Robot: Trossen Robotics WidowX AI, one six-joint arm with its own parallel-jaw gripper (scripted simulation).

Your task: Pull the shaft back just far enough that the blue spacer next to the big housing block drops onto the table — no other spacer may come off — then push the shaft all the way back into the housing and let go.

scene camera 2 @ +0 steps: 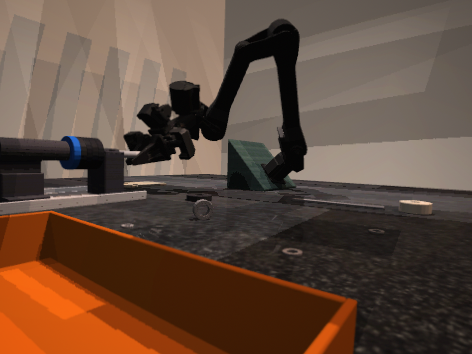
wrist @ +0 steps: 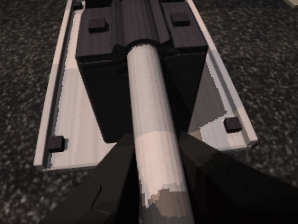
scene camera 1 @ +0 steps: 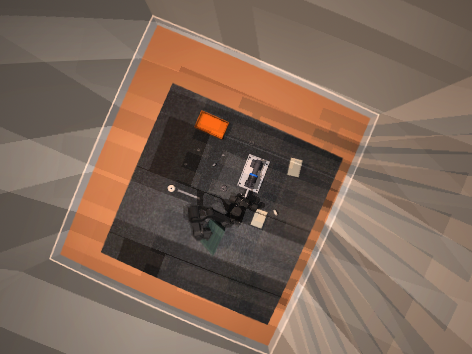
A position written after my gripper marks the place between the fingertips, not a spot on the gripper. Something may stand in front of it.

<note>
In view: my gripper (scene camera 2: 129, 163) and a housing block (wrist: 87, 109).
My gripper shows as well in the wrist view (wrist: 151, 140).
</note>
